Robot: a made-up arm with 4 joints.
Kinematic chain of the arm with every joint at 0, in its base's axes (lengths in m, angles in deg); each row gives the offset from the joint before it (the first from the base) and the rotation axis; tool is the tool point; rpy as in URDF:
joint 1: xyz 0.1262 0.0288 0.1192 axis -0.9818 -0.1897 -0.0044
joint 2: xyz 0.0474 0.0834 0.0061 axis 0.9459 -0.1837 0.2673
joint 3: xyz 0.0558 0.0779 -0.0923 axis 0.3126 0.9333 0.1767
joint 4: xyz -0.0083 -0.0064 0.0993 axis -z
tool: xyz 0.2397 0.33 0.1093 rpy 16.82 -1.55 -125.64
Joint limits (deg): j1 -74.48..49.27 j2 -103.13..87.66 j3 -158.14..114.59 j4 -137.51..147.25
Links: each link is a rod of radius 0.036 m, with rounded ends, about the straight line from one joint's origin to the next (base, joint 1, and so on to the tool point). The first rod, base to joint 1, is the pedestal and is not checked.
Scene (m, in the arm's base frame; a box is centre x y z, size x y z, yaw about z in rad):
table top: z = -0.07
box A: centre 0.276 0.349 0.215 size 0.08 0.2 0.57 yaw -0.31
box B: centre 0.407 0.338 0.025 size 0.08 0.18 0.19 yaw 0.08
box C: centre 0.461 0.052 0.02 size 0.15 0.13 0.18 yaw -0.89
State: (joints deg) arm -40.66 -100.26 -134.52 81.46
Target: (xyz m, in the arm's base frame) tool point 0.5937 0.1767 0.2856
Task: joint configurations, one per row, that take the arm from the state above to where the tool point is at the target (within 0.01 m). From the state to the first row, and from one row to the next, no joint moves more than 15 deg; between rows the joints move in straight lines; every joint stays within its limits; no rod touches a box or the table.
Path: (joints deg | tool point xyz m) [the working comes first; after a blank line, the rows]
Joints at the target: -68.92 -64.12 -29.99 47.24
Straight joint move there: touches box A.

1: -49.11 -91.66 -122.65 78.90 | -0.0606 0.3683 0.2927
2: -57.57 -83.05 -110.77 76.34 | 0.0331 0.3273 0.4173
3: -66.02 -74.45 -98.90 73.78 | 0.1340 0.2321 0.5082
4: -74.48 -65.85 -87.02 71.22 | 0.2358 0.1054 0.5441
5: -73.09 -65.42 -72.76 65.23 | 0.3538 0.1115 0.5132
6: -71.70 -64.99 -58.51 59.23 | 0.4567 0.1253 0.4549
7: -70.31 -64.55 -44.25 53.23 | 0.5381 0.1471 0.3761
8: -68.92 -64.12 -29.99 47.24 | 0.5937 0.1767 0.2856

